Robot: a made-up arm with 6 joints. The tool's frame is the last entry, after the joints.
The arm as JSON. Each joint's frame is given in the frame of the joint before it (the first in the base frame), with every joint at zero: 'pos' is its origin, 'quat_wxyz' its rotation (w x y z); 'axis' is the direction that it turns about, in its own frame. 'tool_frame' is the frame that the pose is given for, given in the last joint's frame.
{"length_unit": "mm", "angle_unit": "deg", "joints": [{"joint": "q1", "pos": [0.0, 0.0, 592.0], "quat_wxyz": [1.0, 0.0, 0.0, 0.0], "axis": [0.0, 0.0, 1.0]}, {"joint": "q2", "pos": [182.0, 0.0, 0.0], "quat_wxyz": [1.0, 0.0, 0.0, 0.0], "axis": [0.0, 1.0, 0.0]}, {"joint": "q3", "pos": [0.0, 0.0, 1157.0], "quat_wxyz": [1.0, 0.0, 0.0, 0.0], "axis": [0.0, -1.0, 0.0]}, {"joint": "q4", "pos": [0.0, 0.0, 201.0], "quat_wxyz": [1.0, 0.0, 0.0, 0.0], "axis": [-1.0, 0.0, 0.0]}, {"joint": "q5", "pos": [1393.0, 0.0, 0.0], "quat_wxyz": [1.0, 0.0, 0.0, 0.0], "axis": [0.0, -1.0, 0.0]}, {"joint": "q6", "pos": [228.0, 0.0, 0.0], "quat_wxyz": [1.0, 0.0, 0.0, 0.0], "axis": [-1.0, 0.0, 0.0]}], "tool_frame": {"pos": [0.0, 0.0, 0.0], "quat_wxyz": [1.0, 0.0, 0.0, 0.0]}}
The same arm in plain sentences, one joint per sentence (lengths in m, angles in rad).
The arm has six revolute joints in a row. What follows holds with every joint at zero, and every direction is one of the base frame's. The first joint is mounted 0.592 m along +z from the base frame's origin and rotates about +z. The second joint is mounted 0.182 m along +x from the first joint and rotates about +y. The third joint is mounted 1.157 m along +z from the second joint and rotates about -y. The fourth joint is mounted 0.201 m along +z from the third joint and rotates about -x. The fifth joint is mounted 1.393 m along +x from the fourth joint and rotates about -y. The sixth joint is mounted 0.228 m along +x from the fifth joint and rotates about -x. The tool frame, which is the frame that the pose is given for, is mounted at the same point as the sixth joint; its axes are parallel to the base frame's.
